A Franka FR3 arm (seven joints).
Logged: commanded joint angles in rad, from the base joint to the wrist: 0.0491, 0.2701, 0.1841, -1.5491, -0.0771, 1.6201, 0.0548; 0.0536, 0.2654, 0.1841, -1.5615, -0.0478, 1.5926, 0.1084; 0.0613, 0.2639, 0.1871, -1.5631, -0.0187, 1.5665, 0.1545; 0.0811, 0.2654, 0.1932, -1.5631, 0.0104, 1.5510, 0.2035; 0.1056, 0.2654, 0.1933, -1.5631, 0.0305, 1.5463, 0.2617; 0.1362, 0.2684, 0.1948, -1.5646, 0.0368, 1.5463, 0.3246; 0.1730, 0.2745, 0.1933, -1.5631, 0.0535, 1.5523, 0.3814; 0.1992, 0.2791, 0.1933, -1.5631, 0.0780, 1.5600, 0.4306; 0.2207, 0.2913, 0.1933, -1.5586, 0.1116, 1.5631, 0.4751
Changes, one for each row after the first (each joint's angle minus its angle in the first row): 0.0045, -0.0047, 0.0000, -0.0124, 0.0293, -0.0275, 0.0536; 0.0122, -0.0062, 0.0030, -0.0140, 0.0584, -0.0536, 0.0997; 0.0320, -0.0047, 0.0091, -0.0140, 0.0875, -0.0691, 0.1487; 0.0565, -0.0047, 0.0092, -0.0140, 0.1076, -0.0738, 0.2069; 0.0871, -0.0017, 0.0107, -0.0155, 0.1139, -0.0738, 0.2698; 0.1239, 0.0044, 0.0092, -0.0140, 0.1306, -0.0678, 0.3266; 0.1501, 0.0090, 0.0092, -0.0140, 0.1551, -0.0601, 0.3758; 0.1716, 0.0212, 0.0092, -0.0095, 0.1887, -0.0570, 0.4203
